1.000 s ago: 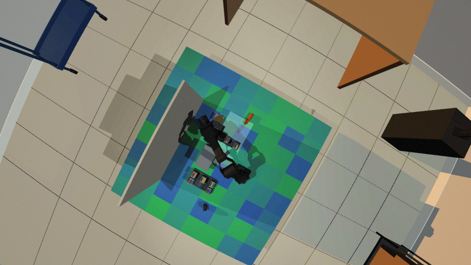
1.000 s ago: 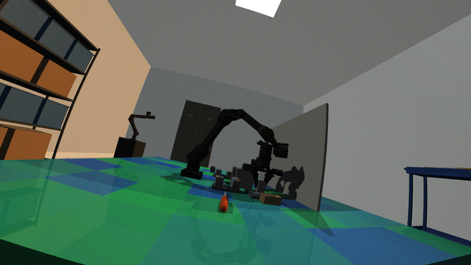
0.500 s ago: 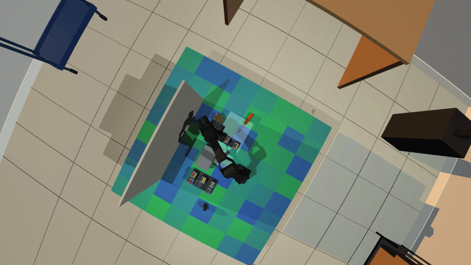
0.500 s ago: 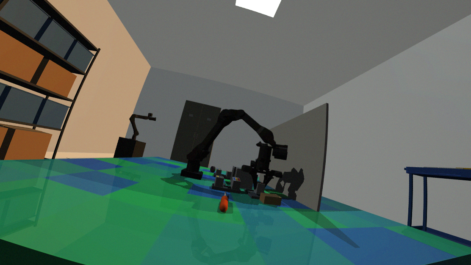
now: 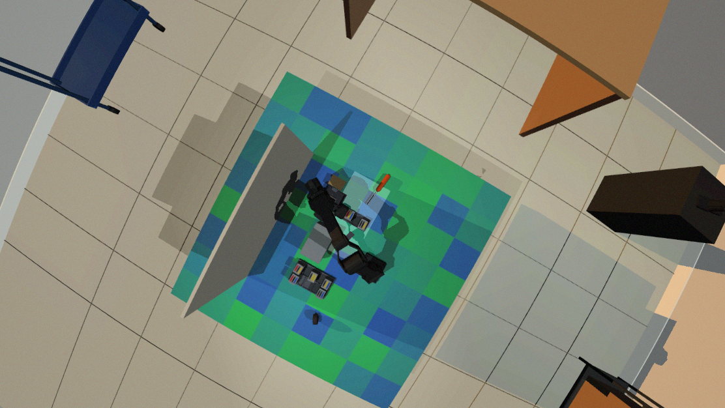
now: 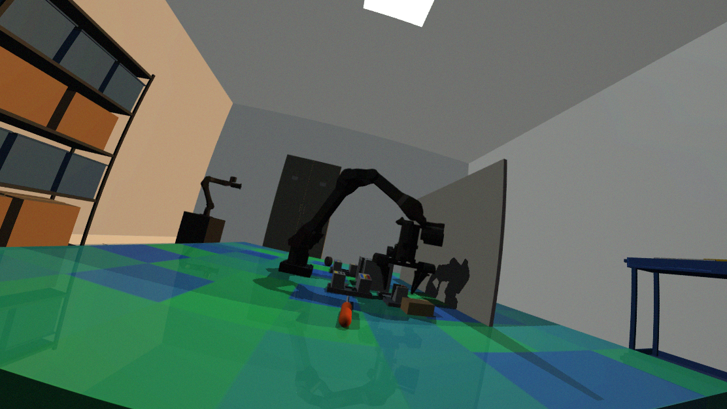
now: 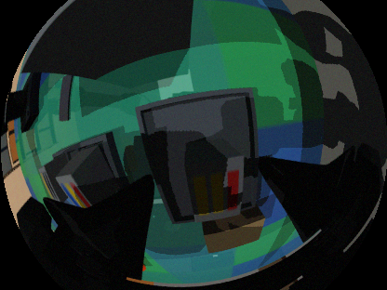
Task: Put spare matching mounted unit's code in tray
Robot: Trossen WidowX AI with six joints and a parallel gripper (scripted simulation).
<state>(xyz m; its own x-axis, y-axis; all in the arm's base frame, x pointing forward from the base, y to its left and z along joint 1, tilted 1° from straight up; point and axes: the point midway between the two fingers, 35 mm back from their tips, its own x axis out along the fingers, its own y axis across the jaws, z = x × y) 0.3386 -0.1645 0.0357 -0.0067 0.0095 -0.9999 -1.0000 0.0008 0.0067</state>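
Right now the grey spare is 1 cm to the right of my gripper tip and 1 cm above it. The rest, counted from my gripper tip: brown box 3 cm ahead, 10 cm to the right, 1 cm below; then grey box 5 cm behind, 19 cm to the left, 2 cm above; then dark flat tray 1 cm to the right, 2 cm below.
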